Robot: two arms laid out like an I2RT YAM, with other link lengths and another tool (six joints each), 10 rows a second.
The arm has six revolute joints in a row. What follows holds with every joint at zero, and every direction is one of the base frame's. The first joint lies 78.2 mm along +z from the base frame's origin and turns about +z. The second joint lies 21.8 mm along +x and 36.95 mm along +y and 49.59 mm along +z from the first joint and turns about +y. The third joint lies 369.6 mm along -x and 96.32 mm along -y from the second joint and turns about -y. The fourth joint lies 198.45 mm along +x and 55.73 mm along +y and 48.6 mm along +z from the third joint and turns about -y. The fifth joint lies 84.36 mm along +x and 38.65 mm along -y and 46.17 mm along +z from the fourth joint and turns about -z. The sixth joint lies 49.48 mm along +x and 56.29 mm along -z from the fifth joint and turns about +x. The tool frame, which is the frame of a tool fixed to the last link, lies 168 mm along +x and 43 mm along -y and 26 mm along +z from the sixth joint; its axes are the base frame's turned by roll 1.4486, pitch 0.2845 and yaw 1.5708 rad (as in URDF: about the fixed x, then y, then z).
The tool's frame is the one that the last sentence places.
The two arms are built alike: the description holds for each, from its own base.
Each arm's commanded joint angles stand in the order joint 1, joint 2, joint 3, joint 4, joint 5, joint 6.
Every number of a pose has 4 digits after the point. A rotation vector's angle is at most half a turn.
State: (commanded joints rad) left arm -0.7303 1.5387 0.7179 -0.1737 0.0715 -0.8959; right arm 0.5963 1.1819 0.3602 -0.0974 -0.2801 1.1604
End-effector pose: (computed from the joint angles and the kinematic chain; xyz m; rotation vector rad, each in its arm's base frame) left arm 0.2386 -0.3001 0.1545 1.3242 2.1438 -0.0859; right arm 0.1826 0.0979 0.0915 -2.1882 -1.7407 -1.0793
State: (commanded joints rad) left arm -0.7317 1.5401 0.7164 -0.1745 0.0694 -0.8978; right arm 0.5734 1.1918 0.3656 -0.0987 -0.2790 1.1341
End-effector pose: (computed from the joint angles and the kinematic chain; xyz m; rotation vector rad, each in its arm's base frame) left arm 0.2381 -0.2996 0.1533 1.3250 2.1476 -0.0836; right arm 0.1873 0.0941 0.0917 -2.1977 -1.7534 -1.0849
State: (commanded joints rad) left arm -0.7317 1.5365 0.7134 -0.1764 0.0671 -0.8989; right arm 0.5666 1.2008 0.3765 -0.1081 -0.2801 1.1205
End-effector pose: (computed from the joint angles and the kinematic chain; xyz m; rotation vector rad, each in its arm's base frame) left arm 0.2374 -0.2982 0.1530 1.3238 2.1497 -0.0808; right arm 0.1895 0.0937 0.0924 -2.1973 -1.7649 -1.0797
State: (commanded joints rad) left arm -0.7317 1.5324 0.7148 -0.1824 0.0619 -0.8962; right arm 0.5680 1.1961 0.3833 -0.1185 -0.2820 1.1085
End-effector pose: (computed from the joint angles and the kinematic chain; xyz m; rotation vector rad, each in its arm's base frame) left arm 0.2373 -0.2968 0.1537 1.3249 2.1484 -0.0732; right arm 0.1897 0.0943 0.0942 -2.1843 -1.7802 -1.0844
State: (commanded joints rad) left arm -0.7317 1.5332 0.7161 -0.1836 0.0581 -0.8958; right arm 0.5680 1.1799 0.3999 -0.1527 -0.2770 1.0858
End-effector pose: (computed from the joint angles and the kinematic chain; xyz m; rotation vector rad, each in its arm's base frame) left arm 0.2380 -0.2963 0.1536 1.3244 2.1489 -0.0682; right arm 0.1893 0.0921 0.0978 -2.1723 -1.8096 -1.0906
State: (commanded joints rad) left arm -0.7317 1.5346 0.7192 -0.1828 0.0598 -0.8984; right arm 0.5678 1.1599 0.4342 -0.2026 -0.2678 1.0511
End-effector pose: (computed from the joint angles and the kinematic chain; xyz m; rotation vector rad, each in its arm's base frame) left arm 0.2388 -0.2974 0.1545 1.3210 2.1488 -0.0717; right arm 0.1920 0.0903 0.1058 -2.1525 -1.8538 -1.1095
